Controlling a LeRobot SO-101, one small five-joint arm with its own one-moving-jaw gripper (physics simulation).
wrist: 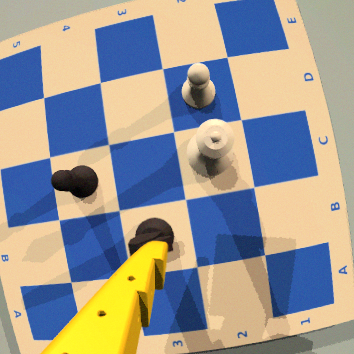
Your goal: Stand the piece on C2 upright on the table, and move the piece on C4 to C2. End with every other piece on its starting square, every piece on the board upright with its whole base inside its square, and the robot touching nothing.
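Frame: origin at the arm's base, x ahead, y left, z up, level; metres.
Where they show: hand, tool point: (165,259).
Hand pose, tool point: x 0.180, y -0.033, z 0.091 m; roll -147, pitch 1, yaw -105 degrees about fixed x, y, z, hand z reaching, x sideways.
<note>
Each offset is from my tool point to the top centre of the thing. Level surfaces: height alone.
The tall white piece @(dz -0.032, dx +0.034, dy -0.021 m) (214,142), with a round flared top and small knob, stands upright on C2. The black pawn @(dz -0.053, dx +0.031, dy +0.054 m) (80,181) on C4 is seen from above with its head toward the left; it appears upright. A white pawn @(dz -0.053, dx +0.069, dy -0.021 m) (198,86) stands on D2. A black piece with a notched, angular top, like a knight @(dz -0.045, dx -0.006, dy +0.017 m) (154,234), stands on B3, partly hidden by the jaw tip. My gripper (160,249) is fully open: one notched yellow jaw shows, and the moving jaw is out of the picture. The jaw tip overlaps the knight's near side in the view; its exact height is unclear.
The blue and cream board @(dz -0.085, dx +0.030, dy +0.016 m) (147,170) fills most of the view, with its right edge by the letters and its lower edge by the numbers. Grey table @(dz -0.091 m) (334,30) shows beyond the right edge. Arm and gripper shadows fall across the lower right squares.
</note>
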